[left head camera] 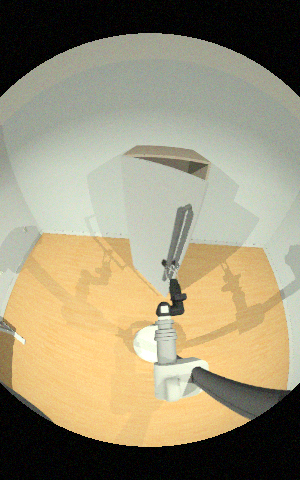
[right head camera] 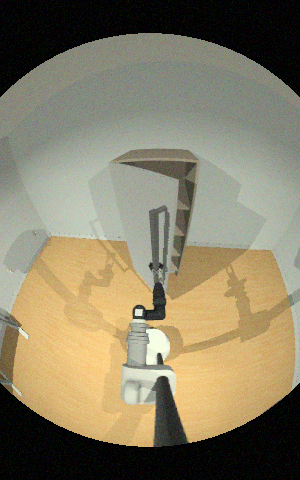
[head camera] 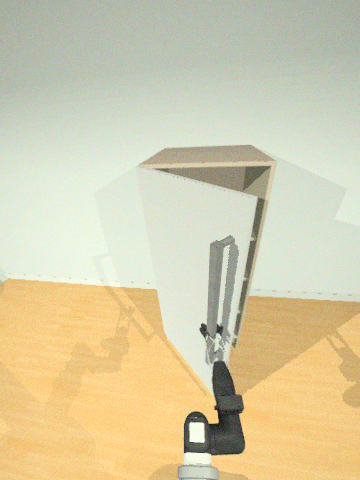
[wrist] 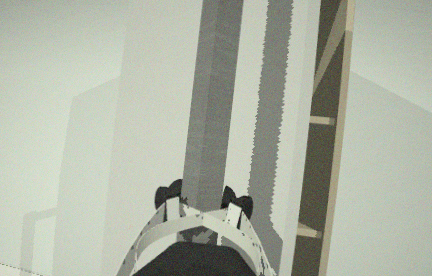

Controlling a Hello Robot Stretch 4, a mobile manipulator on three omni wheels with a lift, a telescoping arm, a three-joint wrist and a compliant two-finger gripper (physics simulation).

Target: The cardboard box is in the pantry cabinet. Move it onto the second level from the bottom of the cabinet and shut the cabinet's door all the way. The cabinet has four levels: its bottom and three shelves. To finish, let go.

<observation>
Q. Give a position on a white pantry cabinet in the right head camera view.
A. At 154, 188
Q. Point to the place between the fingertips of the gripper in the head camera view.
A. At 208, 324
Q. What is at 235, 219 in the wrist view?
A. The gripper.
</observation>
